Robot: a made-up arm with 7 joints. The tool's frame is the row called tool. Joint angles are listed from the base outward. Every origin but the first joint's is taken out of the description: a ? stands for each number. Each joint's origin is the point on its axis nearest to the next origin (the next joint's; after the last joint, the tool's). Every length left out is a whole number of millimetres.
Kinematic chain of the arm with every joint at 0, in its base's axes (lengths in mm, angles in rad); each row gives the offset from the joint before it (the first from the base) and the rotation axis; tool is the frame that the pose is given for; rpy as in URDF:
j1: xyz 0 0 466 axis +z
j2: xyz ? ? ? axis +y
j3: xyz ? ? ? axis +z
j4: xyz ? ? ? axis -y
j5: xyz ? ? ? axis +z
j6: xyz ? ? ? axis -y
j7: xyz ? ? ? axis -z
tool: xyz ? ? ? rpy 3.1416 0 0
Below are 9 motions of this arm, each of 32 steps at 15 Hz.
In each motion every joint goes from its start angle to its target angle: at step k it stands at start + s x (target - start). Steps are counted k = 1, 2, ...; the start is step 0. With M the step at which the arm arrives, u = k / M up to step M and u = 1 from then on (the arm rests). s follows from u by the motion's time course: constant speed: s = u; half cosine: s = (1 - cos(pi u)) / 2; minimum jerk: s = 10 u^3 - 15 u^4 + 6 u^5.
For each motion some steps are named. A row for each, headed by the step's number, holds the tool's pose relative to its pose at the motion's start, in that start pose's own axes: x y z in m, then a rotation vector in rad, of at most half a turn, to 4 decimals.
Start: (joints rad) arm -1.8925 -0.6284 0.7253 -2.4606 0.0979 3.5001 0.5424
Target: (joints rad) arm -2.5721 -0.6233 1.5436 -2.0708 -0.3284 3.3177 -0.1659
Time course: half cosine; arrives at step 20
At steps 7, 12, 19, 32:
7: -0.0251 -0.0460 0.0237 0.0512 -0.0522 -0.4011
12: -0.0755 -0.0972 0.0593 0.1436 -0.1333 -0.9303
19: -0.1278 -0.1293 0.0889 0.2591 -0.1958 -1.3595
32: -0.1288 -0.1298 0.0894 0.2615 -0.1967 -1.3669

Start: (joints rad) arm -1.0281 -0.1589 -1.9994 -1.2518 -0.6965 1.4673 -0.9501
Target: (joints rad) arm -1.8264 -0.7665 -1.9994 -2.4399 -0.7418 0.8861 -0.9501
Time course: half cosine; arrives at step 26
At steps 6, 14, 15, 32:
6: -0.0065 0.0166 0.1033 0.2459 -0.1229 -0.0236
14: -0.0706 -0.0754 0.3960 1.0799 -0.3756 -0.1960
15: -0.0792 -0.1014 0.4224 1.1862 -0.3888 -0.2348
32: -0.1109 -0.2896 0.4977 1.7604 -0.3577 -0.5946

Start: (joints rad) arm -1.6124 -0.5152 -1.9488 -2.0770 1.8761 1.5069 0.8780
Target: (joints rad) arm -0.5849 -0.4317 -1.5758 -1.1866 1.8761 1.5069 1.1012
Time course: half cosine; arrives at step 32
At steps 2, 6, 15, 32:
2: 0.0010 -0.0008 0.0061 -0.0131 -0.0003 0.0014
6: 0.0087 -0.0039 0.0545 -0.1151 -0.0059 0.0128
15: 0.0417 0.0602 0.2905 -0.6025 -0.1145 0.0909
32: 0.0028 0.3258 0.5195 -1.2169 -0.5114 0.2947

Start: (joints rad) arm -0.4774 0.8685 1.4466 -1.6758 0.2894 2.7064 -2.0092
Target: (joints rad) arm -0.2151 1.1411 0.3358 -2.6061 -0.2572 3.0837 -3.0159
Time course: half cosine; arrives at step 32
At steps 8, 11, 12, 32:
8: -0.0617 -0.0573 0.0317 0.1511 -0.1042 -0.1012
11: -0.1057 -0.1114 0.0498 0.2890 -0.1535 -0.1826
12: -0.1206 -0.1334 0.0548 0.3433 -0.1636 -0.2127
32: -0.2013 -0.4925 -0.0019 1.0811 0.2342 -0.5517

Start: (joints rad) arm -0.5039 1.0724 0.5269 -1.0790 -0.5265 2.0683 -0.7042
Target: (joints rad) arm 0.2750 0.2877 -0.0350 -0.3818 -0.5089 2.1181 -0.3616
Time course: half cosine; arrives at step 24
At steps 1, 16, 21, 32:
1: 0.0009 -0.0002 -0.0025 -0.0061 0.0009 0.0005
16: 0.0141 -0.2331 -0.4856 -0.9007 0.6547 0.1154
21: -0.0704 -0.3351 -0.5889 -1.0403 0.9784 0.1770
32: -0.0900 -0.3523 -0.6037 -1.0582 1.0404 0.1905

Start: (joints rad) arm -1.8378 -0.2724 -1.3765 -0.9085 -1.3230 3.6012 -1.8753
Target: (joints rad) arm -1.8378 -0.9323 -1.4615 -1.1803 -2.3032 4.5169 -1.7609
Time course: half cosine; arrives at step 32
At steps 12, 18, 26, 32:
12: 0.0218 -0.0837 -0.0663 -0.1671 0.0703 -0.0731
18: 0.0480 -0.1538 -0.1393 -0.3532 0.1812 -0.0736
26: 0.0806 -0.2193 -0.2255 -0.5889 0.3217 0.0060
32: 0.0899 -0.2344 -0.2484 -0.6563 0.3583 0.0402

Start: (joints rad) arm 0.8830 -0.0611 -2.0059 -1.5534 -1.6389 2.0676 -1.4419
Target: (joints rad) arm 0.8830 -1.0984 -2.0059 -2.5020 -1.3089 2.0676 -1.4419
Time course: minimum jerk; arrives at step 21
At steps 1, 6, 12, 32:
1: 0.0005 0.0000 0.0003 0.0002 0.0018 -0.0006
6: 0.0766 -0.0062 0.0360 0.0173 0.2567 -0.0882
12: 0.3152 -0.0575 0.0065 0.0020 1.1134 -0.3953
32: 0.3996 -0.1192 -0.1188 -0.1057 1.7262 -0.6577

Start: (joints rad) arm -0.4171 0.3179 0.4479 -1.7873 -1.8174 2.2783 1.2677
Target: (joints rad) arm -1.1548 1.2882 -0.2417 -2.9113 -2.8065 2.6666 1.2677
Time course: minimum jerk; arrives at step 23
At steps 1, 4, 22, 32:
1: -0.0007 -0.0001 0.0005 0.0001 -0.0011 -0.0013
4: -0.0355 -0.0055 0.0244 0.0062 -0.0554 -0.0659
22: -0.5286 0.0682 -0.2448 1.5907 -1.2622 -0.3121
32: -0.5284 0.0683 -0.2451 1.5925 -1.2625 -0.3108

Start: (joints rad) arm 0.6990 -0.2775 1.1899 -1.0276 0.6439 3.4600 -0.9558
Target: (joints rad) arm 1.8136 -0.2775 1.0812 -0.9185 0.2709 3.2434 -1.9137
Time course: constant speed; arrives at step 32
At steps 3, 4, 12, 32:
3: 0.0210 -0.0126 -0.0042 0.0646 0.0408 -0.0453
4: 0.0282 -0.0163 -0.0059 0.0848 0.0561 -0.0605
12: 0.0870 -0.0366 -0.0248 0.2178 0.2051 -0.1814
32: 0.2215 -0.0120 -0.0974 0.2852 0.6947 -0.4530

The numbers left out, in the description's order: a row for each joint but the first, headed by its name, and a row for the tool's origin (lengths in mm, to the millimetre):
j2: 0 0 0
j3: 0 0 256
j4: 110 0 0
j5: -59 0 277
j6: 0 0 0
j7: 92 0 0
tool: 0 0 0

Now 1 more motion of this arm.
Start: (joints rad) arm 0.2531 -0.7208 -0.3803 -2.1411 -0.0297 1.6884 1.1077
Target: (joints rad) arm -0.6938 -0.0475 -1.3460 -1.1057 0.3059 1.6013 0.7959
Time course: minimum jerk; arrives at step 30
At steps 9, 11, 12, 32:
9: 0.0972 0.0564 -0.0379 0.0997 0.0180 0.2642
11: 0.1426 0.1074 -0.0633 0.1596 0.0562 0.4223
12: 0.1623 0.1406 -0.0784 0.1917 0.0869 0.5107
32: 0.0258 0.4826 -0.2717 0.2097 0.8684 1.4218

